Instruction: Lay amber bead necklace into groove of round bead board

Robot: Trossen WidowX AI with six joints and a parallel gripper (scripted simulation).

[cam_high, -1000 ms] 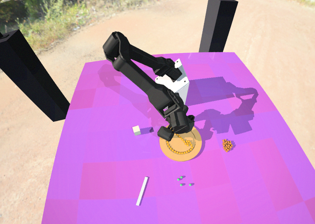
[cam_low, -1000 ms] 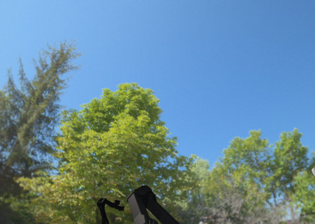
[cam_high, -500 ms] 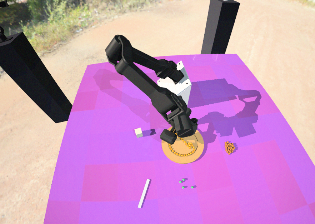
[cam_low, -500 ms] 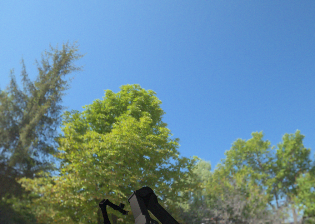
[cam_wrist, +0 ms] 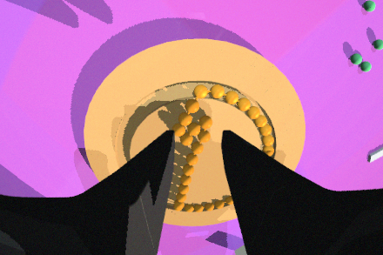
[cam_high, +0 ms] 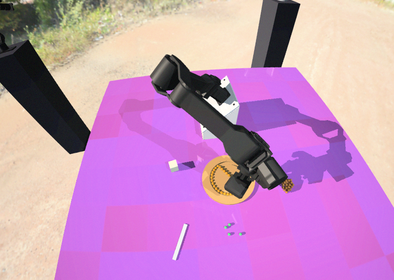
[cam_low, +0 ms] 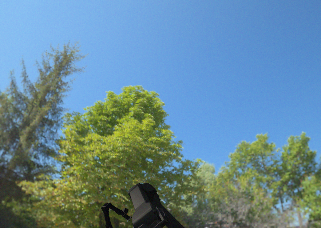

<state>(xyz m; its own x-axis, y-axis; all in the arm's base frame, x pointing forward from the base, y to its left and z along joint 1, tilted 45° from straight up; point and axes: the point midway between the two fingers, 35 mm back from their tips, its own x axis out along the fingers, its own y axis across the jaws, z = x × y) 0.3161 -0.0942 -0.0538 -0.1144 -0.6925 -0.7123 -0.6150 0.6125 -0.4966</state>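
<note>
Right now my gripper tip is 4 cm past the round tan bead board, 4 cm above it and 3 cm to the left of it. Round my gripper tip: small cream cube 22 cm to the right, 14 cm behind, 4 cm below; white bar 26 cm to the right, 13 cm ahead, 5 cm below.
</note>
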